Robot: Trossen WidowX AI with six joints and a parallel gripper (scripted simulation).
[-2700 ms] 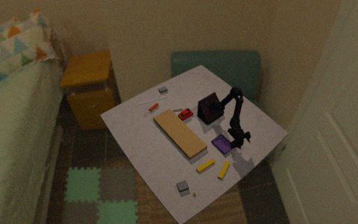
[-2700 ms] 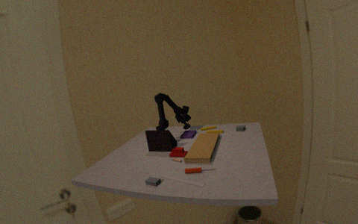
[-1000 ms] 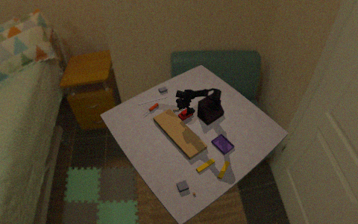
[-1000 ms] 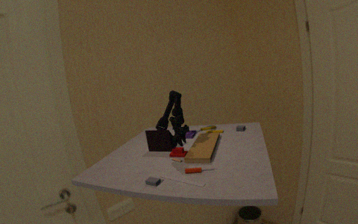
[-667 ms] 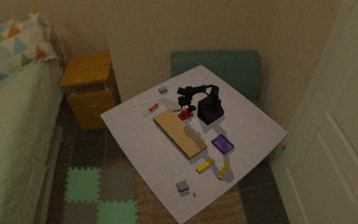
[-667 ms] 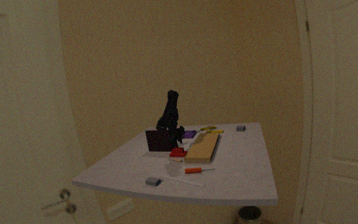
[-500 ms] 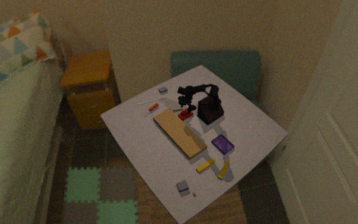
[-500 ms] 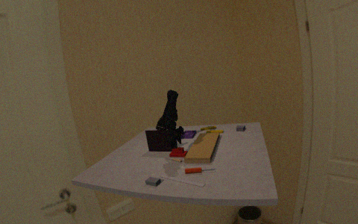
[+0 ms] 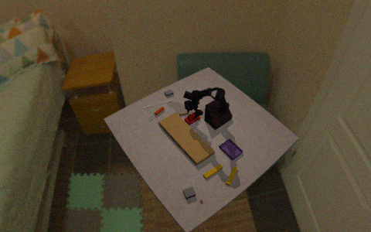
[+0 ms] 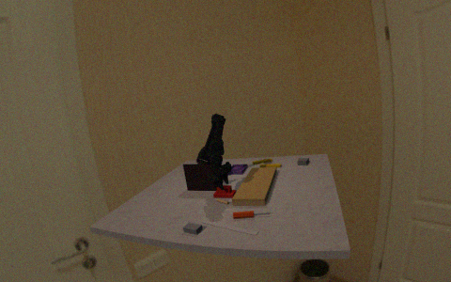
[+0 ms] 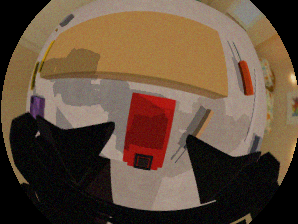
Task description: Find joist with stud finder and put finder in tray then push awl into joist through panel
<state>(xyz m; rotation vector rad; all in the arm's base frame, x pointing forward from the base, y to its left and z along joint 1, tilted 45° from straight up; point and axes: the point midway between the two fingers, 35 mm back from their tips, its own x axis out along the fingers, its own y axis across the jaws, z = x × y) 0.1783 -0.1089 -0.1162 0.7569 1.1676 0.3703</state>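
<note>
Right now the red stud finder is 30 mm behind my gripper tip, 10 mm to the left of it and 10 mm below it. Round my gripper tip: orange-handled tool (260 mm to the right, 200 mm ahead, 40 mm below); awl (80 mm to the right, 50 mm below, 30 mm behind); thin white strip (360 mm to the right, 80 mm ahead, 60 mm below).
</note>
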